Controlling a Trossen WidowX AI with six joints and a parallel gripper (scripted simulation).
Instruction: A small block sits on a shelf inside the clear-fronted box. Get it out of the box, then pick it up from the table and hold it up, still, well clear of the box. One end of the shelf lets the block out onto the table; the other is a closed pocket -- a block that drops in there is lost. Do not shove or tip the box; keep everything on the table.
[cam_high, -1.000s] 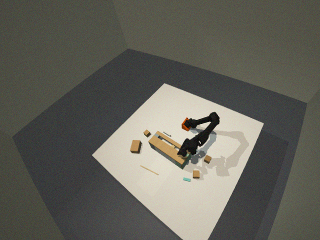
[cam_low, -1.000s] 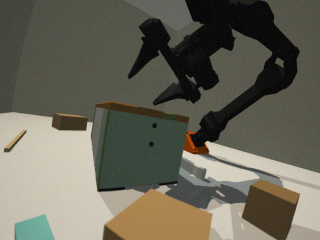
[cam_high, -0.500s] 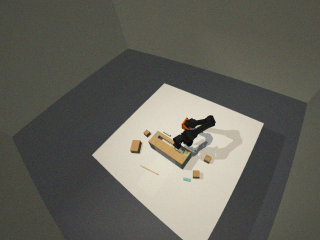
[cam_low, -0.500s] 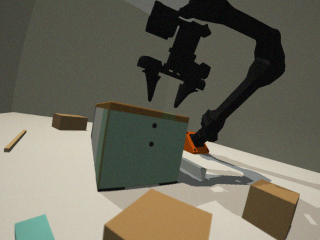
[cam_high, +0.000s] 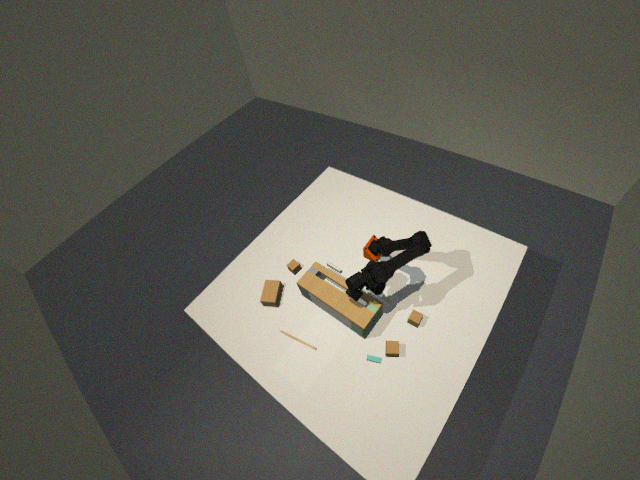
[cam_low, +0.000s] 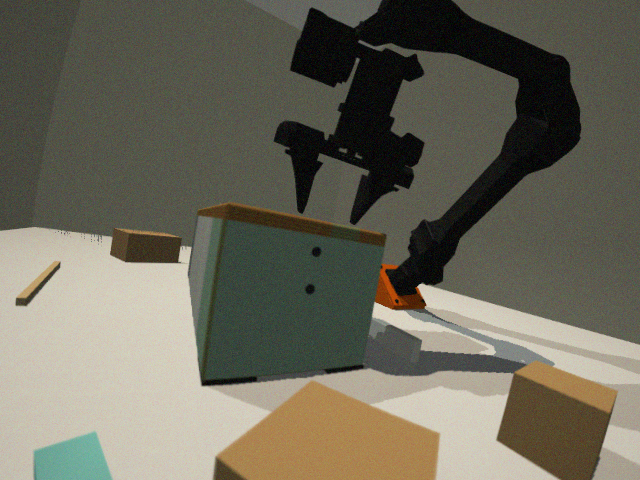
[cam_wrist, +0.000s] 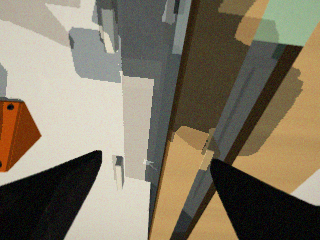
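My gripper tip is now 50 mm short of the tan block, 50 mm to the left of it and 60 mm above it. Round my gripper tip: thin wooden stick 320 mm ahead, 150 mm to the right, 140 mm below; then teal tile 220 mm ahead, 190 mm to the left, 140 mm below; then long box 30 mm ahead, 70 mm to the right, 80 mm below.
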